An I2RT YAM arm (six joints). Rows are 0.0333 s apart.
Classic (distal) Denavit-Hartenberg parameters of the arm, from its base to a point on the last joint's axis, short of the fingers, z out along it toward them. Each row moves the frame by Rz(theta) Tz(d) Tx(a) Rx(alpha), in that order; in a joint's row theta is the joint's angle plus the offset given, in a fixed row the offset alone. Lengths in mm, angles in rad.
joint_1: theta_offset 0; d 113.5; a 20; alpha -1.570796
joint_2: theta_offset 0; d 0; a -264; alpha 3.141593
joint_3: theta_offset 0.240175; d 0; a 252.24; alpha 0
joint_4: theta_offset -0.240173; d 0; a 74; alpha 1.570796
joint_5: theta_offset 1.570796; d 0; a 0; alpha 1.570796
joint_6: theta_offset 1.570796; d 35.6; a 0; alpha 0
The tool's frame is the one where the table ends.
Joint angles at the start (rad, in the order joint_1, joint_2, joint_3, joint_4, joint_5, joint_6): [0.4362, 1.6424, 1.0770, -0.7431, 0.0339, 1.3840]
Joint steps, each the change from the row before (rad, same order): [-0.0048, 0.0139, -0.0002, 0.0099, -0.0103, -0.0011]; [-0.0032, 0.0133, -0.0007, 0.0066, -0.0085, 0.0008]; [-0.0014, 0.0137, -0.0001, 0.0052, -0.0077, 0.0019]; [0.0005, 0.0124, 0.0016, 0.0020, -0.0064, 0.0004]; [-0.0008, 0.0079, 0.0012, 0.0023, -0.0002, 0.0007]
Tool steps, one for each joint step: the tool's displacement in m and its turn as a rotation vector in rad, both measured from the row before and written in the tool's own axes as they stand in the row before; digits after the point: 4 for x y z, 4 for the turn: [-0.0011, 0.0008, 0.0042, 0.0026, 0.0097, 0.0034]; [-0.0007, 0.0004, 0.0041, 0.0059, 0.0090, 0.0038]; [-0.0002, 0.0004, 0.0041, 0.0071, 0.0088, 0.0032]; [0.0003, 0.0006, 0.0034, 0.0074, 0.0080, -0.0001]; [-0.0003, 0.0004, 0.0021, 0.0043, 0.0008, 0.0015]
